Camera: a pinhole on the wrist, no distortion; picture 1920 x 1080 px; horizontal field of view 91.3 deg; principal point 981.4 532.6 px. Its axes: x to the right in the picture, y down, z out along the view. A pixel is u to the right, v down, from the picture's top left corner.
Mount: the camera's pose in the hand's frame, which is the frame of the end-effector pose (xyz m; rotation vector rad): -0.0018 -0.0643 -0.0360 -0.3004 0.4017 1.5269
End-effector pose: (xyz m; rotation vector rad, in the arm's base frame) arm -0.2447 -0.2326 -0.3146 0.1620 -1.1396 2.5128
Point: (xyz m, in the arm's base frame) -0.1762 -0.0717 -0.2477
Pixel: behind the camera
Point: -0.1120 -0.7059 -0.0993
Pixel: 810.5 958.7
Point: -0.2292 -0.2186 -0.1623
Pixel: outside the picture
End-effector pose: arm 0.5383 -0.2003 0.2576 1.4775 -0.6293 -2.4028
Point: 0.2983 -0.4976 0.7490
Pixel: 1550.7 836.4
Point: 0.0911 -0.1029 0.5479
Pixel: 756.4 701.1
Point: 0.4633 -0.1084 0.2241
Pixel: 162.2 348.2
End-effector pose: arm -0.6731 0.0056 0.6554 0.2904 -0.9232 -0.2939
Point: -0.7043 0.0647 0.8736
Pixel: 1345.6 139.6
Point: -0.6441 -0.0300 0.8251
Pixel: outside the picture
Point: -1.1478 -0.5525 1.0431
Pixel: outside the picture
